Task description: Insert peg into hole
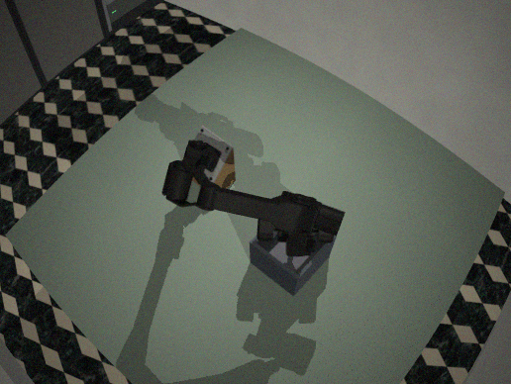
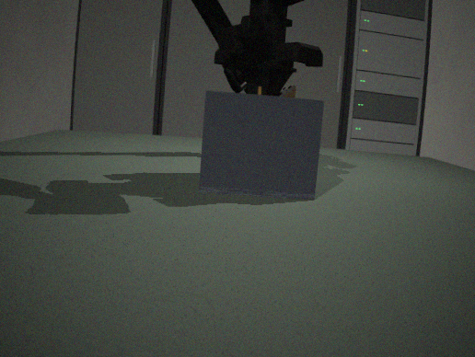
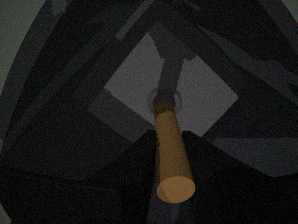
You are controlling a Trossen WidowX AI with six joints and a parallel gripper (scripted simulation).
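The holed plate lies 100 mm below my hand. The rest, counted from my hand: orange peg 40 mm below.
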